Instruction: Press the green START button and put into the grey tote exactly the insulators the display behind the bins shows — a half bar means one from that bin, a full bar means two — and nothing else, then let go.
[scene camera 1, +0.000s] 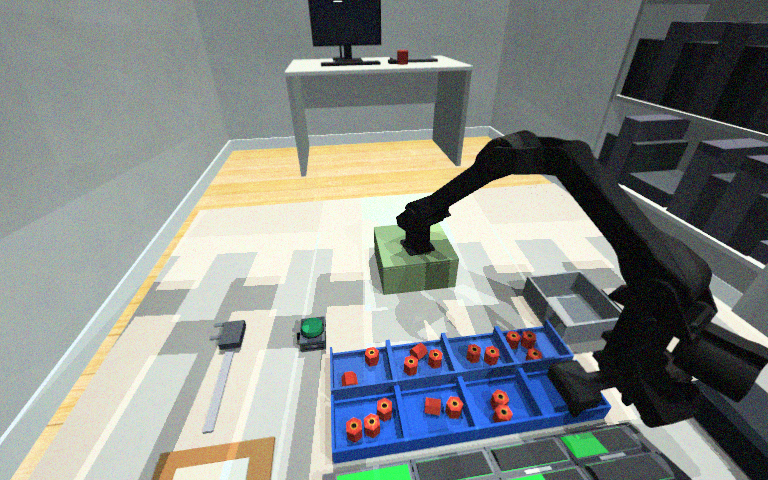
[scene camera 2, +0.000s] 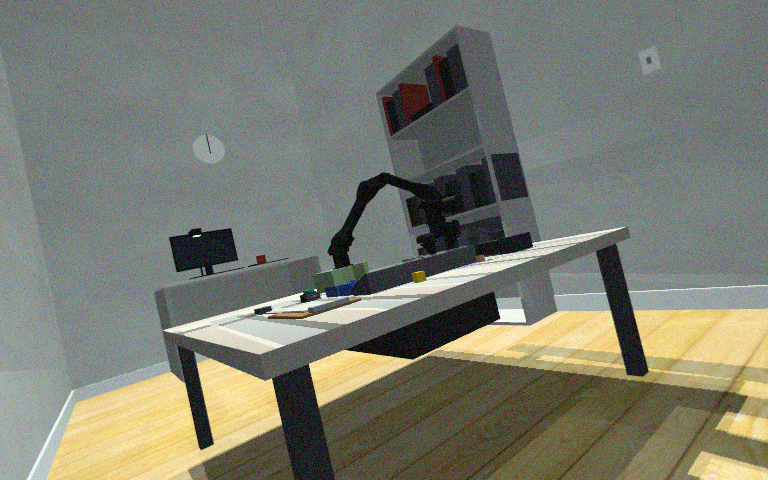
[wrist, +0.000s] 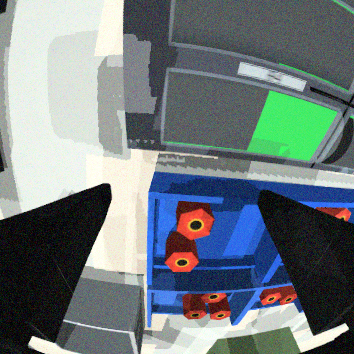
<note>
In view: my gripper (scene camera 1: 598, 409), a grey tote (wrist: 98, 309), a grey tool (scene camera 1: 232, 334), a wooden board (scene camera 1: 260, 451) and a display (scene camera 1: 647, 446).
My gripper is seen too in scene camera 2 (scene camera 2: 444, 258) and in the wrist view (wrist: 187, 194). The display also shows in scene camera 2 (scene camera 2: 373, 282) and in the wrist view (wrist: 145, 52).
</note>
